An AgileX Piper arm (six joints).
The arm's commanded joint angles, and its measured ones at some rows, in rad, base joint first. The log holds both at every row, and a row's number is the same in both.
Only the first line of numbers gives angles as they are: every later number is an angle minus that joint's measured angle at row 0.
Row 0, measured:
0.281 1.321 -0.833 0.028 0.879 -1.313
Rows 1 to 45, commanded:
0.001 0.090 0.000 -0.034 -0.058 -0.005
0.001 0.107 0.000 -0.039 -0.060 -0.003
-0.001 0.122 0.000 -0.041 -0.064 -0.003
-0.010 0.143 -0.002 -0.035 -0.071 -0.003
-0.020 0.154 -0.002 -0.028 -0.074 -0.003
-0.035 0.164 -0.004 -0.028 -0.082 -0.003
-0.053 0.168 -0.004 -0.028 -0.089 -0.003
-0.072 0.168 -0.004 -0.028 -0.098 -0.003
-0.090 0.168 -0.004 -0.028 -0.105 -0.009
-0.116 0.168 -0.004 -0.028 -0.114 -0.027
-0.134 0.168 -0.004 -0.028 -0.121 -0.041
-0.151 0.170 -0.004 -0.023 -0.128 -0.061
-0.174 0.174 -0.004 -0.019 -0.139 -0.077
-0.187 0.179 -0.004 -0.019 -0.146 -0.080
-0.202 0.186 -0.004 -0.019 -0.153 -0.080
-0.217 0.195 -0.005 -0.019 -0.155 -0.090
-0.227 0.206 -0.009 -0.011 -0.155 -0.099
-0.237 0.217 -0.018 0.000 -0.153 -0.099
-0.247 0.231 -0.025 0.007 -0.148 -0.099
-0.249 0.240 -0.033 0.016 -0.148 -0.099
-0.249 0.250 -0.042 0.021 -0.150 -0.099
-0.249 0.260 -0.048 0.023 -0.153 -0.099
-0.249 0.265 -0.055 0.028 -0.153 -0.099
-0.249 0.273 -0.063 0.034 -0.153 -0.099
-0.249 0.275 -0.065 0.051 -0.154 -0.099
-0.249 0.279 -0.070 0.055 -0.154 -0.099
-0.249 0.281 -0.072 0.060 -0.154 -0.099
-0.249 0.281 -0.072 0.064 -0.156 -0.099
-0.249 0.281 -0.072 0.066 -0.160 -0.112
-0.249 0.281 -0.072 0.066 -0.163 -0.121
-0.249 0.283 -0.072 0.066 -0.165 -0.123
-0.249 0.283 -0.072 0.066 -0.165 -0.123
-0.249 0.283 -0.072 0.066 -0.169 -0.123
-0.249 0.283 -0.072 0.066 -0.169 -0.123
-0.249 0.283 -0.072 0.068 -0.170 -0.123
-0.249 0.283 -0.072 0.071 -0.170 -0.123
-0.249 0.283 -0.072 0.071 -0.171 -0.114
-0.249 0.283 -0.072 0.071 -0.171 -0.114
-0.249 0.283 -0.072 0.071 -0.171 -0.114
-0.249 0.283 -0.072 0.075 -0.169 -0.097
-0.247 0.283 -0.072 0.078 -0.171 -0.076
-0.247 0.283 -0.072 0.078 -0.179 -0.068
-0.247 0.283 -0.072 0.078 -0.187 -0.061
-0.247 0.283 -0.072 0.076 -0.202 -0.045
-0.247 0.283 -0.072 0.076 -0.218 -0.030
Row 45, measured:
-0.242 0.281 -0.064 0.070 -0.174 -0.075
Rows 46 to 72, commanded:
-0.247 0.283 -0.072 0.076 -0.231 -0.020
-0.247 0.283 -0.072 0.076 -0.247 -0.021
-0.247 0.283 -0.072 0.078 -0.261 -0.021
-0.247 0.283 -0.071 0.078 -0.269 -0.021
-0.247 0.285 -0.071 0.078 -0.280 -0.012
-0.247 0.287 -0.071 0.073 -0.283 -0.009
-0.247 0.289 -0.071 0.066 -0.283 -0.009
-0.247 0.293 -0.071 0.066 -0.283 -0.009
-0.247 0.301 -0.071 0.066 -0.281 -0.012
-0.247 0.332 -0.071 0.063 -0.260 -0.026
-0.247 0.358 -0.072 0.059 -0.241 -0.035
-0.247 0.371 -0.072 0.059 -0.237 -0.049
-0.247 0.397 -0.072 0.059 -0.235 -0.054
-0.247 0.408 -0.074 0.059 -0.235 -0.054
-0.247 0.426 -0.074 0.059 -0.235 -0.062
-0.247 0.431 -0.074 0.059 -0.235 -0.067
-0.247 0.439 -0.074 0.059 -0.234 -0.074
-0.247 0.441 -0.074 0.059 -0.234 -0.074
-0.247 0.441 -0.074 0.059 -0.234 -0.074
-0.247 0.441 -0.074 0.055 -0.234 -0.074
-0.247 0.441 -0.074 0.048 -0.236 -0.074
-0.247 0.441 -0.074 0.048 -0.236 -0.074
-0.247 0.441 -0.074 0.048 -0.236 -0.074
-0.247 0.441 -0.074 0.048 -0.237 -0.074
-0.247 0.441 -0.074 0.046 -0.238 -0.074
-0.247 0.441 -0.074 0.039 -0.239 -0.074
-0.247 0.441 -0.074 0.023 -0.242 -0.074
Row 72, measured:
-0.242 0.440 -0.064 0.052 -0.238 -0.065
